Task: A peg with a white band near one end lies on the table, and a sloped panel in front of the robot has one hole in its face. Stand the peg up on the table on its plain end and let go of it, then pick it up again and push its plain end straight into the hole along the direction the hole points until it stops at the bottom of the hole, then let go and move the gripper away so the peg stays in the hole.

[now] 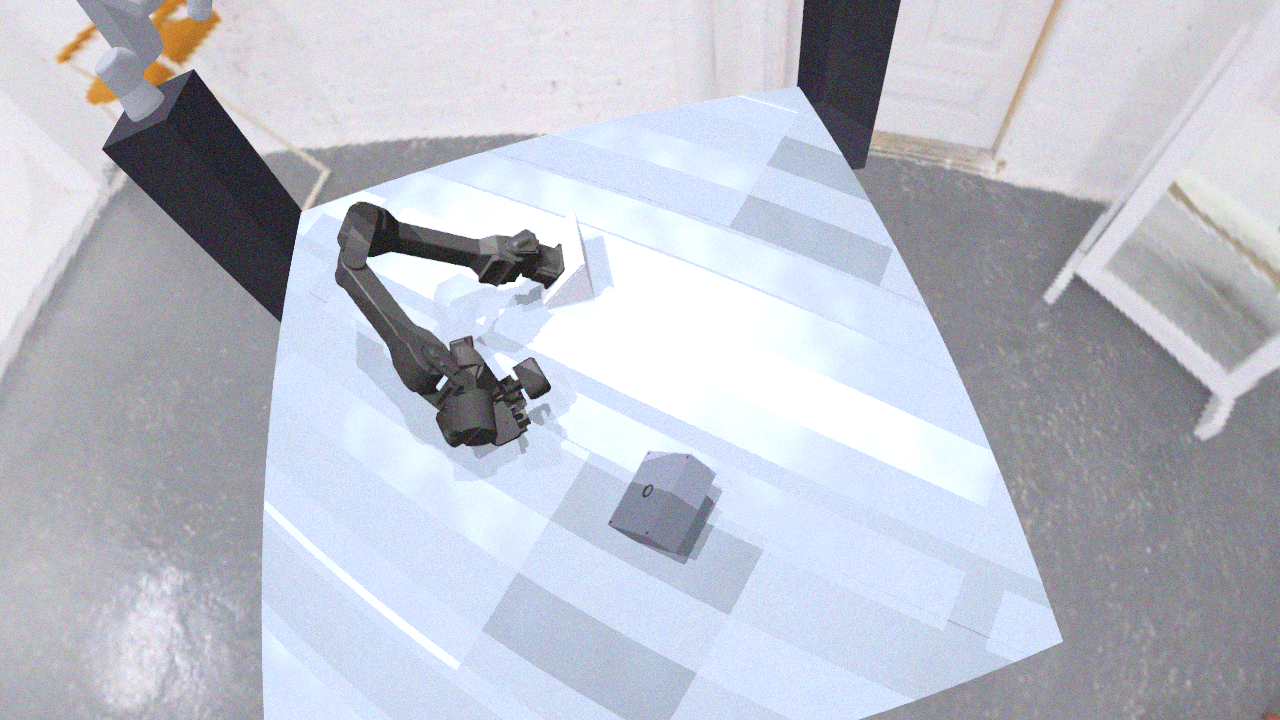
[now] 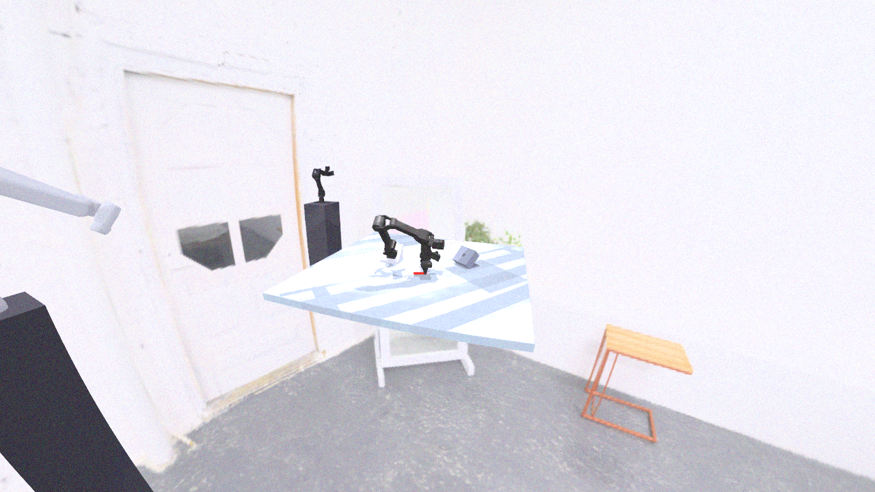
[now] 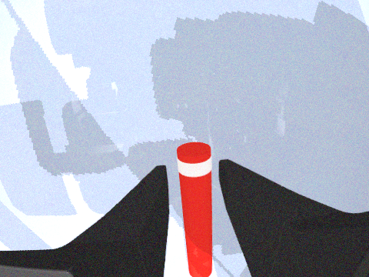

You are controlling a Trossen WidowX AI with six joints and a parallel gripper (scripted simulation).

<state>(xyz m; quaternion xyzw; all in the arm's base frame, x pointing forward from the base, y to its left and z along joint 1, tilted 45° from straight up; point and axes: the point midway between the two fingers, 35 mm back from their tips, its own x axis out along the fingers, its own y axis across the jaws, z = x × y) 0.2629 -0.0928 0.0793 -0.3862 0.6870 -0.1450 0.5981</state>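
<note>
Right now my gripper tip is 10 mm past the red peg. Round my gripper tip: grey sloped panel: 230 mm to the left, 200 mm ahead, 50 mm above.
</note>
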